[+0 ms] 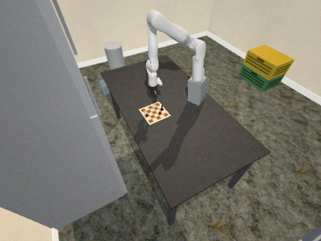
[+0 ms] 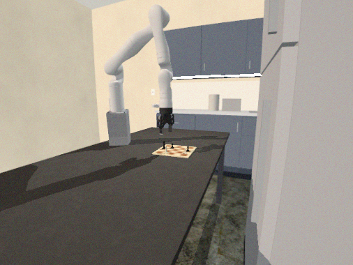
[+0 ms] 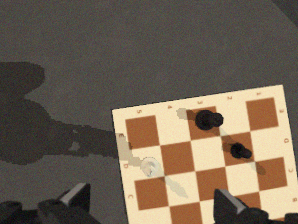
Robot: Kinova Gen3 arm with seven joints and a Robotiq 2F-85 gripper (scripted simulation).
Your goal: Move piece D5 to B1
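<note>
My gripper is now 100 mm above the pale white piece. Round my hand: chessboard (30 mm ahead, 70 mm to the left, 130 mm below); black piece (50 mm behind, 70 mm to the left, 100 mm below).
</note>
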